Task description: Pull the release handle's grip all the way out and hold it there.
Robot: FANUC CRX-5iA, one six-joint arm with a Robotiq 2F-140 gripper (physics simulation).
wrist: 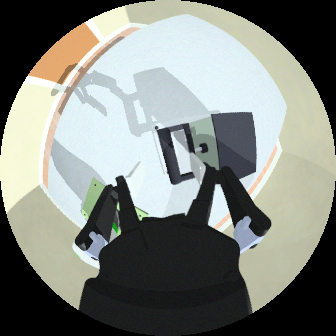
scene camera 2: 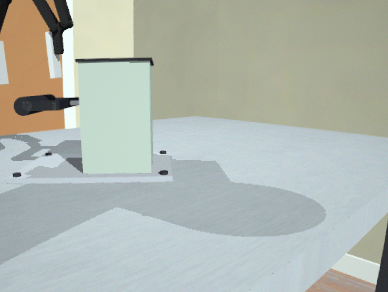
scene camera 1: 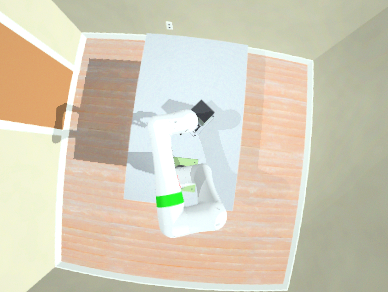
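Note:
The release handle is a dark rectangular loop with a thick round grip bar. It stands out sideways from a pale green housing with a dark top. A short gap with metal rod shows between loop and housing. My gripper is open and empty. In the wrist view its fingertips lie on either side of the grip bar, the right one overlapping the loop's housing side. In scene camera 2 one pale fingertip hangs above the handle, apart from it; the other fingertip is out of frame.
The housing stands on a thin base plate with dark bolts, on the pale table. The white arm reaches over the table. Green plates show near the arm's base.

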